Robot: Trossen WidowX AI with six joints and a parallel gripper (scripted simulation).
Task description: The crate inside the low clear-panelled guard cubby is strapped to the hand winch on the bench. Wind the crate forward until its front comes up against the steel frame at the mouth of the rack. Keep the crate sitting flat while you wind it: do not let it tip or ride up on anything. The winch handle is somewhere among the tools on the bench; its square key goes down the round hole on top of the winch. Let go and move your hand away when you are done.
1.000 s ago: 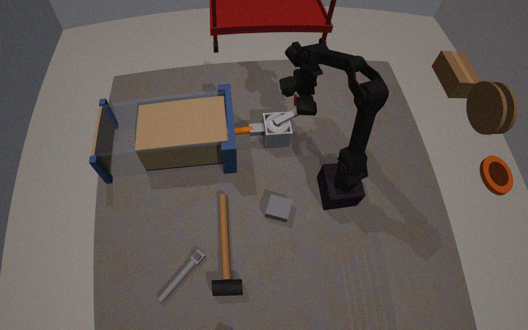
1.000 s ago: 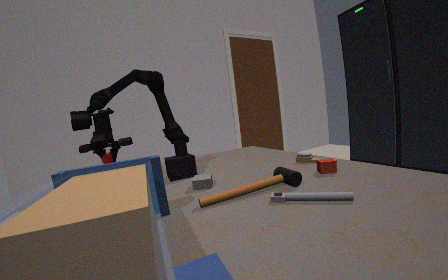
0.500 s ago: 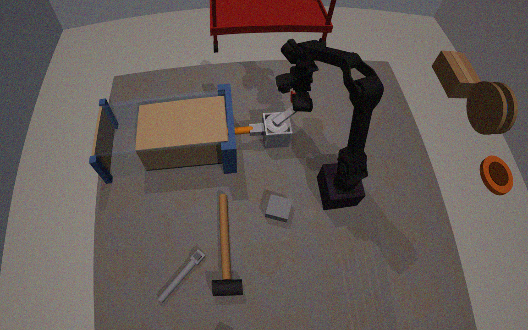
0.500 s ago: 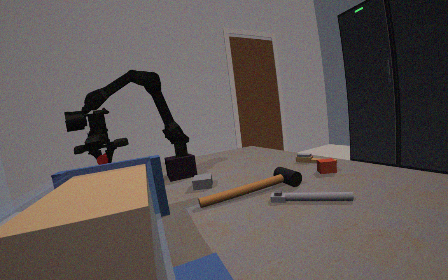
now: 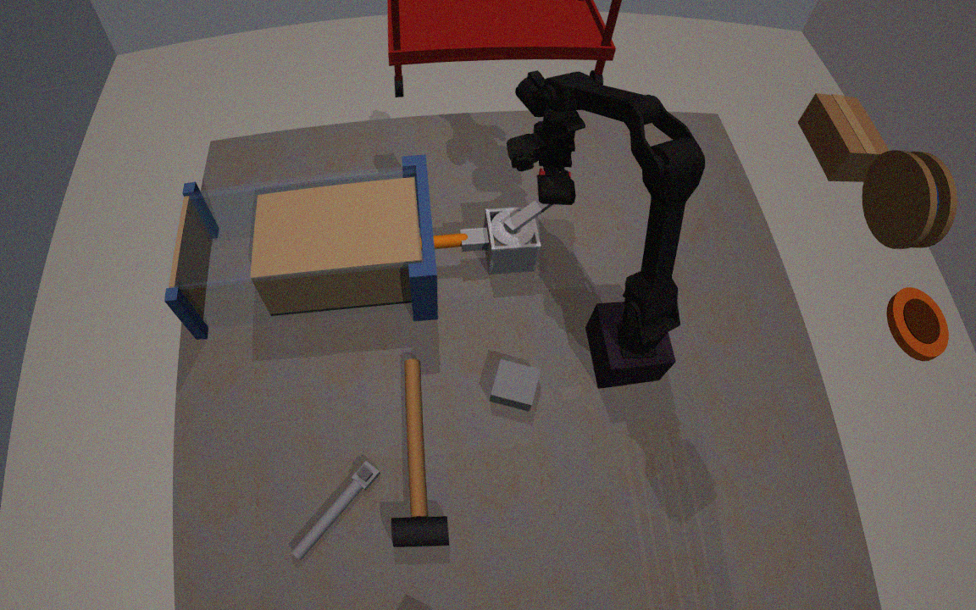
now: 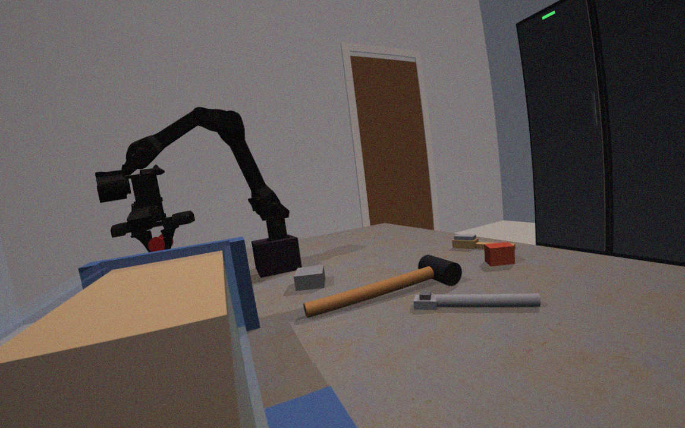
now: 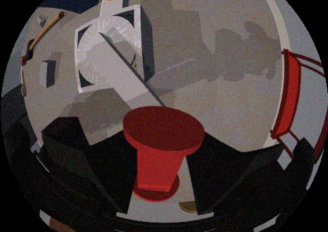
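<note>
The red knob is 2 cm above my gripper tip. From my gripper tip the other things lie so: winch handle (2 cm ahead, 3 cm to the left, 1 cm below); then grey winch (6 cm ahead, 6 cm to the left, 8 cm below); then blue steel frame (23 cm ahead, 8 cm to the left, 1 cm below).
</note>
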